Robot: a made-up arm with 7 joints. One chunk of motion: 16 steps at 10 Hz.
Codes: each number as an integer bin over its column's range. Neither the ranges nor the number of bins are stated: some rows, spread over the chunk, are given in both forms.
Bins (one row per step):
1: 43 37 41 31 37 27 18
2: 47 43 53 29 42 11 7
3: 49 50 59 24 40 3 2
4: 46 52 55 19 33 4 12
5: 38 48 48 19 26 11 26
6: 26 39 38 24 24 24 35
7: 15 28 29 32 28 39 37
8: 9 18 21 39 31 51 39
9: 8 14 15 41 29 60 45
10: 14 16 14 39 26 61 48
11: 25 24 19 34 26 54 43
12: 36 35 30 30 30 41 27
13: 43 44 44 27 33 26 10
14: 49 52 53 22 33 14 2
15: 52 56 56 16 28 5 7
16: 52 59 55 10 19 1 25
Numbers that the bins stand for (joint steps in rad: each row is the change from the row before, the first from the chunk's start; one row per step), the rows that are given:
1: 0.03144 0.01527 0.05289 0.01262 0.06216 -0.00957 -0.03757
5: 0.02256 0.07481 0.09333 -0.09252 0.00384 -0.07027 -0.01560
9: -0.03078 -0.10922 -0.09733 0.10024 0.01975 0.11562 0.03657
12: 0.01900 0.00444 -0.01067 0.00386 0.02505 0.04354 -0.01286
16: 0.04744 0.13435 0.13378 -0.17138 -0.03327 -0.10821 -0.01835
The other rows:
2: 0.03856 0.04775 0.12222 -0.00490 0.08867 -0.07027 -0.06778
3: 0.04211 0.08563 0.15689 -0.04871 0.07806 -0.10062 -0.08151
4: 0.03678 0.09646 0.13378 -0.09252 0.04095 -0.09683 -0.05405
6: 0.00122 0.02610 0.03556 -0.04871 -0.00676 -0.02095 0.00911
7: -0.01833 -0.03344 -0.01644 0.02138 0.01444 0.03595 0.01460
8: -0.02900 -0.08757 -0.06267 0.08271 0.03035 0.08148 0.02010
10: -0.02011 -0.09840 -0.10311 0.08271 0.00384 0.11941 0.04481
11: -0.00056 -0.05510 -0.07422 0.03890 0.00384 0.09286 0.03108
13: 0.03144 0.05316 0.07022 -0.02243 0.04095 -0.01337 -0.05954
14: 0.04211 0.09646 0.12222 -0.06624 0.04095 -0.05889 -0.08151
15: 0.04744 0.11811 0.13956 -0.11881 0.01444 -0.09303 -0.06778

